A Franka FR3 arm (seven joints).
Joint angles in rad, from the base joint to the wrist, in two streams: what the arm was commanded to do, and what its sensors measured. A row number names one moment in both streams.
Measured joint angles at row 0: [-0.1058, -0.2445, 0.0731, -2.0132, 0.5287, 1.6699, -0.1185]
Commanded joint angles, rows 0 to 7: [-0.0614, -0.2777, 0.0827, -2.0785, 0.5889, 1.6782, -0.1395]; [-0.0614, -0.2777, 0.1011, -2.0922, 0.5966, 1.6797, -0.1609]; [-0.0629, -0.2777, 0.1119, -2.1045, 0.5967, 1.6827, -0.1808]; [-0.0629, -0.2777, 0.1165, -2.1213, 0.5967, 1.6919, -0.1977]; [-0.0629, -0.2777, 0.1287, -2.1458, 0.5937, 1.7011, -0.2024]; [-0.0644, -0.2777, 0.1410, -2.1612, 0.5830, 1.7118, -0.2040]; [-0.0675, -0.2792, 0.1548, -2.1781, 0.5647, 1.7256, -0.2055]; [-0.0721, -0.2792, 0.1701, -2.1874, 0.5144, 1.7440, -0.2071]
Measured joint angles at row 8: [-0.0600, -0.2491, 0.1364, -2.1184, 0.5656, 1.6871, -0.1781]
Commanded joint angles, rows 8 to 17: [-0.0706, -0.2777, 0.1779, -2.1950, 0.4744, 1.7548, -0.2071]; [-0.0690, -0.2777, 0.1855, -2.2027, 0.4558, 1.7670, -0.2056]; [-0.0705, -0.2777, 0.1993, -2.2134, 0.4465, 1.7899, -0.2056]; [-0.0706, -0.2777, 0.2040, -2.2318, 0.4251, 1.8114, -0.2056]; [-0.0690, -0.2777, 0.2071, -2.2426, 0.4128, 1.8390, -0.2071]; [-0.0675, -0.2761, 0.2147, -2.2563, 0.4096, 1.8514, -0.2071]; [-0.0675, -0.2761, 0.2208, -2.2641, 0.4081, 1.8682, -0.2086]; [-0.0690, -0.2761, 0.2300, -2.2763, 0.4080, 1.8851, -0.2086]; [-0.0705, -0.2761, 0.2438, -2.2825, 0.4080, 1.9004, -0.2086]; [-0.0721, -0.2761, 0.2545, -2.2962, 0.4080, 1.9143, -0.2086]
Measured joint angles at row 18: [-0.0605, -0.2492, 0.2176, -2.2402, 0.4186, 1.8559, -0.1954]
